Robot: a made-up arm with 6 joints.
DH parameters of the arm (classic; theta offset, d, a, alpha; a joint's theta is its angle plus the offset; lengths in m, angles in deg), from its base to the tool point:
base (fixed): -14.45 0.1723 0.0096 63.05
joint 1: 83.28 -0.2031 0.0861 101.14
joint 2: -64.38 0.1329 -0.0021 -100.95
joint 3: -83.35 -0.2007 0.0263 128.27
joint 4: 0 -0.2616 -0.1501 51.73
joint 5: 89.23 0.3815 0.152 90
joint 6: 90 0.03 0.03 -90
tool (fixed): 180 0.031 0 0
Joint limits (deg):
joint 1: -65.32..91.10
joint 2: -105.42..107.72
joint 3: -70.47..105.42
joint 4: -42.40..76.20
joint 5: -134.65..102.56
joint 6: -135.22..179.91
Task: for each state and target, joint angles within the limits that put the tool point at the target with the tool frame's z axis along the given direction. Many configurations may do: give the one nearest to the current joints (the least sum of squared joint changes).
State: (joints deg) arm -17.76 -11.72 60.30 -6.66 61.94 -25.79
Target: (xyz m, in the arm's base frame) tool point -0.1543 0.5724 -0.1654 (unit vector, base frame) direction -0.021 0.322 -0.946
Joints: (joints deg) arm -49.79 12.08 16.09 14.63 84.98 -69.07
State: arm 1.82 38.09 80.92 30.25 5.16 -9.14
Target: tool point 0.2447 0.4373 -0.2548 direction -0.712 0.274 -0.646
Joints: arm 22.66 34.40 97.24 15.96 -1.82 -28.29
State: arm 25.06 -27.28 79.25 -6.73 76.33 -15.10
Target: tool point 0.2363 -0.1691 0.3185 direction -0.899 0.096 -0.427
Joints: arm 12.97 -66.02 82.36 -38.50 42.92 21.20
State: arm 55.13 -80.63 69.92 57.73 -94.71 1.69
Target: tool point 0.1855 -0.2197 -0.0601 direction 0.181 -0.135 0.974
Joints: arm 54.88 -61.38 96.17 30.73 -134.65 9.15
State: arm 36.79 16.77 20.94 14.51 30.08 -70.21
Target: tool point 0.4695 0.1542 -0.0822 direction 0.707 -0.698 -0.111
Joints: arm 52.96 -17.75 -0.70 37.67 12.30 -127.04
